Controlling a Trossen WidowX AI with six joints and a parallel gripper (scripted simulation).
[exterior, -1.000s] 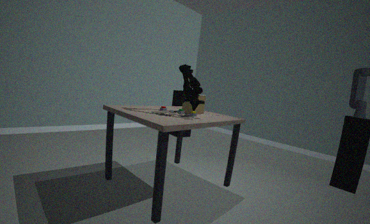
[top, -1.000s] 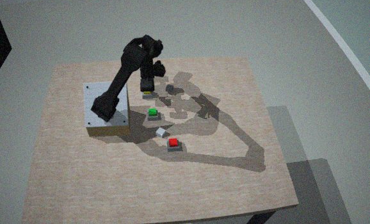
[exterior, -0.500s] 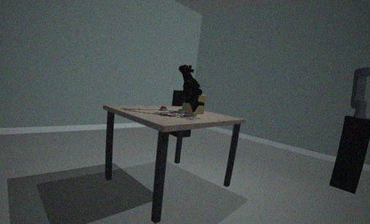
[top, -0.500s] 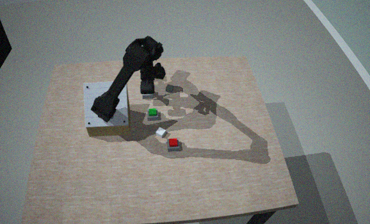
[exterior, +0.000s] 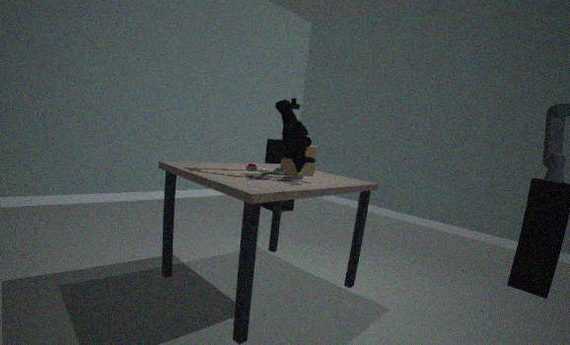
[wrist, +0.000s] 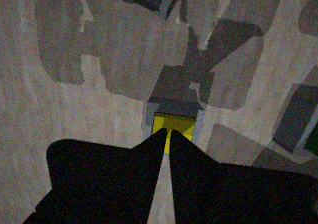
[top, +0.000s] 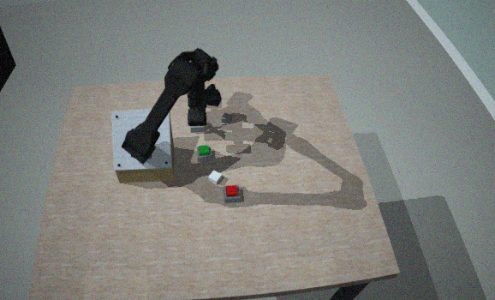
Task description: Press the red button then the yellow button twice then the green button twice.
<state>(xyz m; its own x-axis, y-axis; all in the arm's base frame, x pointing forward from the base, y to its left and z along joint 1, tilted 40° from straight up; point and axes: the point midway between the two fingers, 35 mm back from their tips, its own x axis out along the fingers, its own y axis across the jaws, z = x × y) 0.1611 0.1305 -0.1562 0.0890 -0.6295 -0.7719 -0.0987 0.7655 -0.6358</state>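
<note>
My gripper tip is 14 cm to the left of the green button, 3 cm short of it and 1 cm above it. The rest, counted from my gripper tip: red button (29 cm to the right, 13 cm ahead).
</note>
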